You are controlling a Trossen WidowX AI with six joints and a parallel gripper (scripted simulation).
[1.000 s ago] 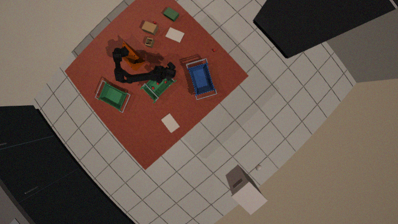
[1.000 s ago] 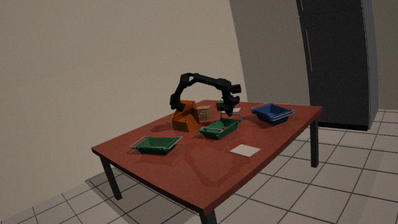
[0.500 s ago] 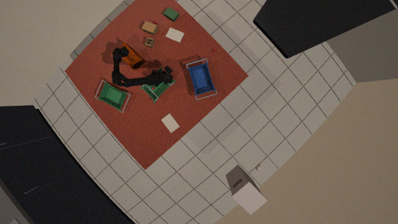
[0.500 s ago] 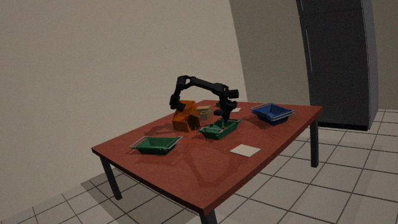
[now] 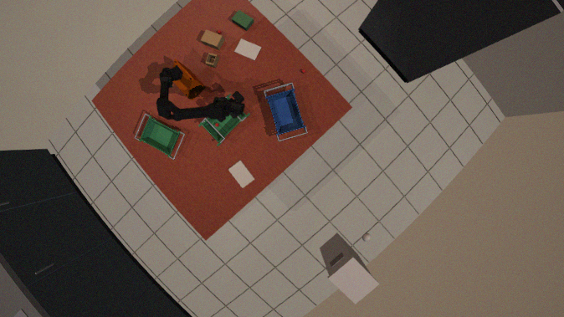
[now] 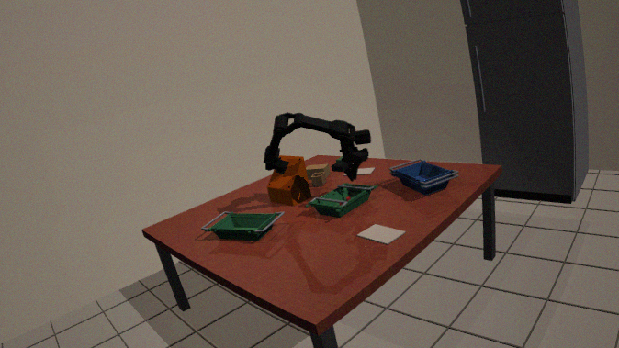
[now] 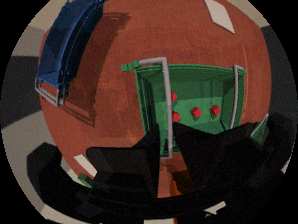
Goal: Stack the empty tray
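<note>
The green tray lies 480 mm to the right of my gripper tip, 190 mm behind it and 50 mm below it. From my gripper tip the other things lie so: tan box: 460 mm behind, 180 mm to the left, 60 mm below; then green block: 440 mm behind, 410 mm to the left, 70 mm below.
</note>
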